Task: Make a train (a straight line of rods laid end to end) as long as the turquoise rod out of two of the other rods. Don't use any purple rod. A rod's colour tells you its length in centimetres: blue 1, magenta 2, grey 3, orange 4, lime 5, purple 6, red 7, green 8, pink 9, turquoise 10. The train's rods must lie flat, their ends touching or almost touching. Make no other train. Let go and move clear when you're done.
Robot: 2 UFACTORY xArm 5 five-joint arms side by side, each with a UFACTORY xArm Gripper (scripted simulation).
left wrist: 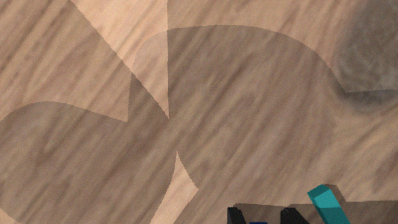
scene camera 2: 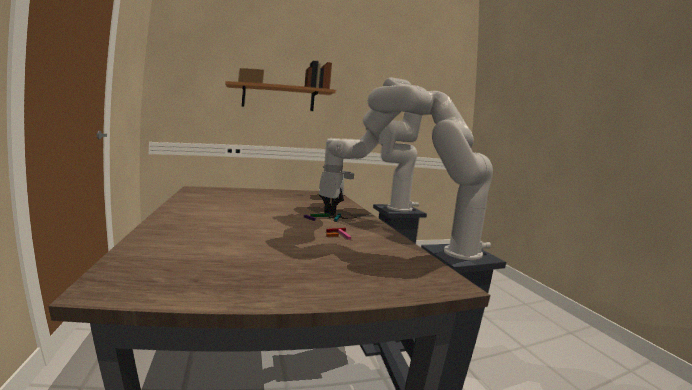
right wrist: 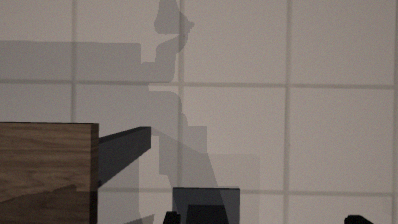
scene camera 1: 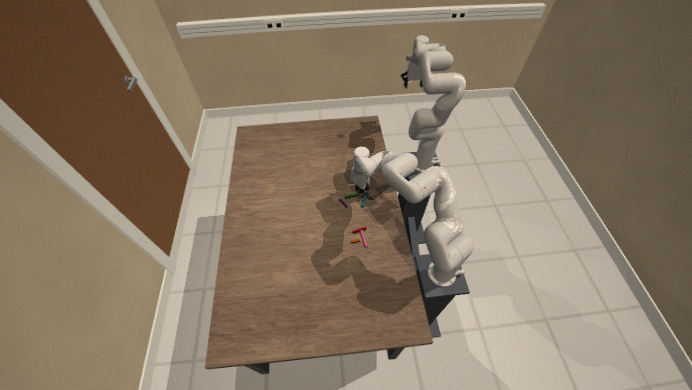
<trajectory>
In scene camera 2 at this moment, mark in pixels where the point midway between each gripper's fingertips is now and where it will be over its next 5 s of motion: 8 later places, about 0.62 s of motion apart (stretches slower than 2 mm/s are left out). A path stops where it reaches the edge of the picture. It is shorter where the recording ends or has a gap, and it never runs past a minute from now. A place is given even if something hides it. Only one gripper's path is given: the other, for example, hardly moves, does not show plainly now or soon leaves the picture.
The left gripper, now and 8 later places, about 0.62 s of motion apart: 329, 213; 331, 196; 332, 191; 343, 197; 343, 200; 341, 217; 341, 220; 341, 223; 342, 216
</trajectory>
